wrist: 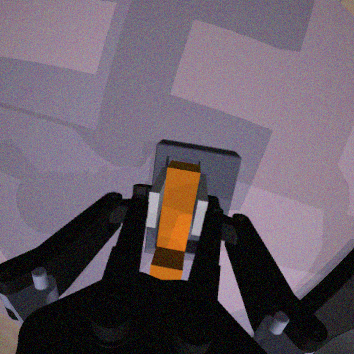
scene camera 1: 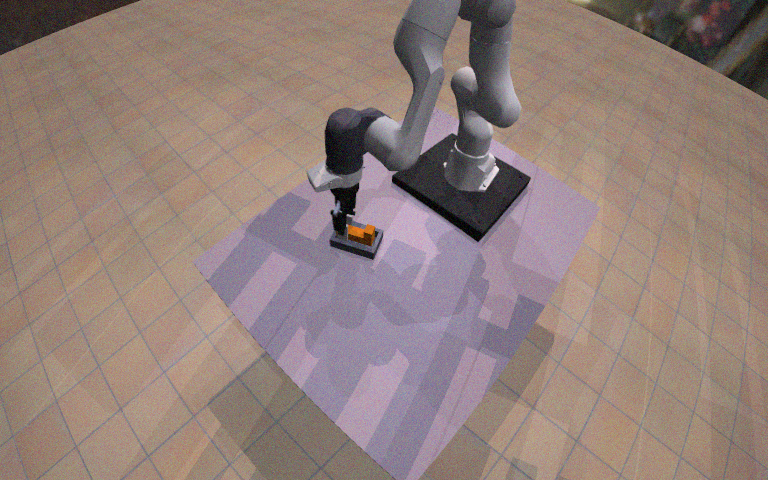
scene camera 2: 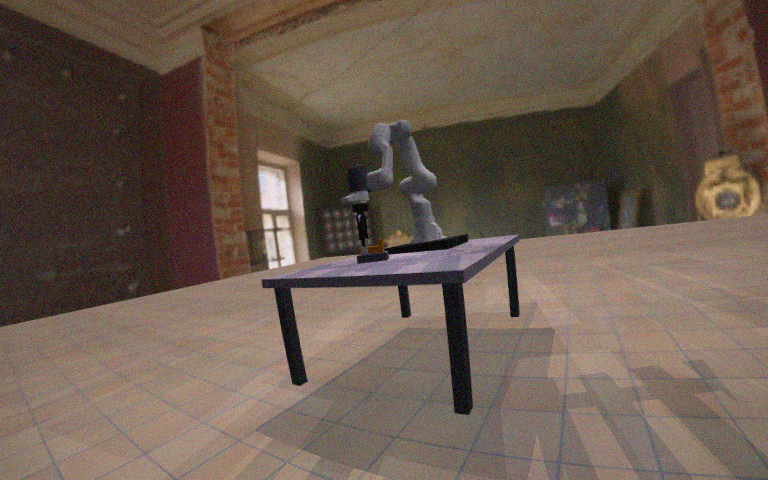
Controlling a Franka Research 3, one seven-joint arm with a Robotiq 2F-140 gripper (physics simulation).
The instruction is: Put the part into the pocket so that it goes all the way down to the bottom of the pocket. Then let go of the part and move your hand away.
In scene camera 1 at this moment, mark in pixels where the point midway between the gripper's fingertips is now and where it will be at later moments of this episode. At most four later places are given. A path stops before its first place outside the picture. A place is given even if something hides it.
The gripper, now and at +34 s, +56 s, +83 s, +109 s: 345, 234; 368, 262; 367, 247; 357, 256; 387, 265
